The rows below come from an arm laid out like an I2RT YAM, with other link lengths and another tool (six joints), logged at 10 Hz.
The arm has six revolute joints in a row. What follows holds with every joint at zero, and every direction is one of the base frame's. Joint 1 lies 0.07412 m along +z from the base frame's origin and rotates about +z. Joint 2 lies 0.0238 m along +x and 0.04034 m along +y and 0.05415 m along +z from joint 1 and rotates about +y. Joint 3 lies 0.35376 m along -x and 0.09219 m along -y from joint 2 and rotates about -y. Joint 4 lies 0.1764 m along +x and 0.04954 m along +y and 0.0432 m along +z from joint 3 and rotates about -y. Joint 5 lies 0.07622 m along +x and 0.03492 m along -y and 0.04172 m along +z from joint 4 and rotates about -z. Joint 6 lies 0.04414 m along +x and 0.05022 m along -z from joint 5 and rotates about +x. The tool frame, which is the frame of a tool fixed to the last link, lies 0.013 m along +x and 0.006 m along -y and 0.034 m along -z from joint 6; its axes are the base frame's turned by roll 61.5, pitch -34.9 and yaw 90 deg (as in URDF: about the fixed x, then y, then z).
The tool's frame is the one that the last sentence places.
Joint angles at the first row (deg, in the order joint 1, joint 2, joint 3, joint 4, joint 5, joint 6):
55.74 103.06 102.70 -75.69 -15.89 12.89
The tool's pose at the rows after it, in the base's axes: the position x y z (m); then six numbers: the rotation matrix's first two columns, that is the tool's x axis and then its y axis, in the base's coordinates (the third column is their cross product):
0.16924 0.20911 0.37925 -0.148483 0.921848 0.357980 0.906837 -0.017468 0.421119
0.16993 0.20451 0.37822 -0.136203 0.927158 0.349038 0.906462 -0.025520 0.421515
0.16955 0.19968 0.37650 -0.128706 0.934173 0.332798 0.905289 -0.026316 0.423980
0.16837 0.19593 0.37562 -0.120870 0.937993 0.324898 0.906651 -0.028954 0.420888
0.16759 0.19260 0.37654 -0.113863 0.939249 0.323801 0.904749 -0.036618 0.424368
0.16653 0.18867 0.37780 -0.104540 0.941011 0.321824 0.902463 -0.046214 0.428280
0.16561 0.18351 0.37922 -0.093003 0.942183 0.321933 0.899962 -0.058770 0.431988
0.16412 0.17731 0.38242 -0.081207 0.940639 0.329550 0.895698 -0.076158 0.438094
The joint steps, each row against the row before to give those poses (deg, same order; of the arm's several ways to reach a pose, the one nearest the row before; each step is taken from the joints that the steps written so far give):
-0.43 -0.42 -0.08 0.00 0.28 0.03
-0.62 -0.42 -0.93 0.08 0.35 0.06
-0.40 -0.46 -1.19 -0.01 0.68 -0.05
-0.25 -0.46 -0.95 -0.01 0.16 0.12
-0.27 -0.55 -0.44 0.03 0.25 0.19
-0.30 -0.64 -0.45 -0.06 0.32 0.29
-0.53 -0.80 -0.59 0.01 0.22 0.23
-0.62 -1.12 -0.37 -0.02 0.09 0.23

